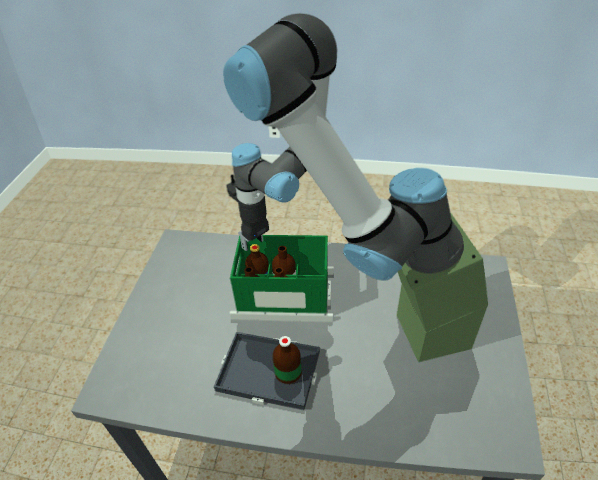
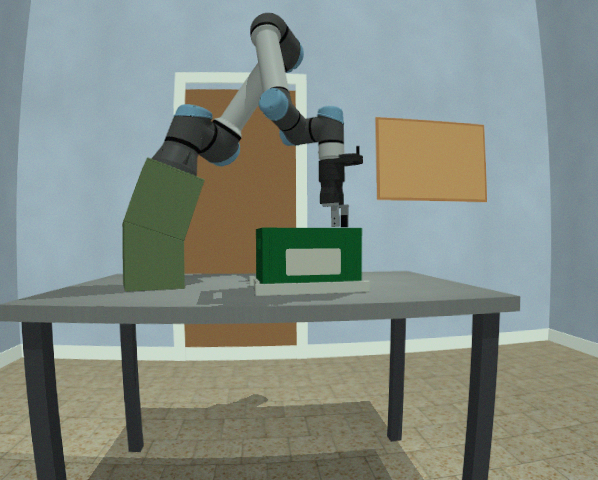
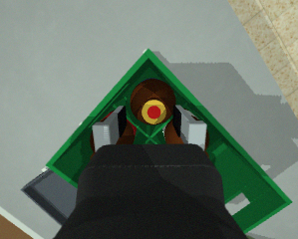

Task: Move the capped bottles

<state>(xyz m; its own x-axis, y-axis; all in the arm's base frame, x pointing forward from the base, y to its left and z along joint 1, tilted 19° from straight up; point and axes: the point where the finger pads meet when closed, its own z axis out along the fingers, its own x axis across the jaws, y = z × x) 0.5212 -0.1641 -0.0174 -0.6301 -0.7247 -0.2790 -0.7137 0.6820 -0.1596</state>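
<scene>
The green crate lies 11 cm below my hand, 9 cm behind it and 4 cm to the left of it. The rest, counted from my hand: dark grey tray 32 cm to the left, 18 cm below, 9 cm behind.
</scene>
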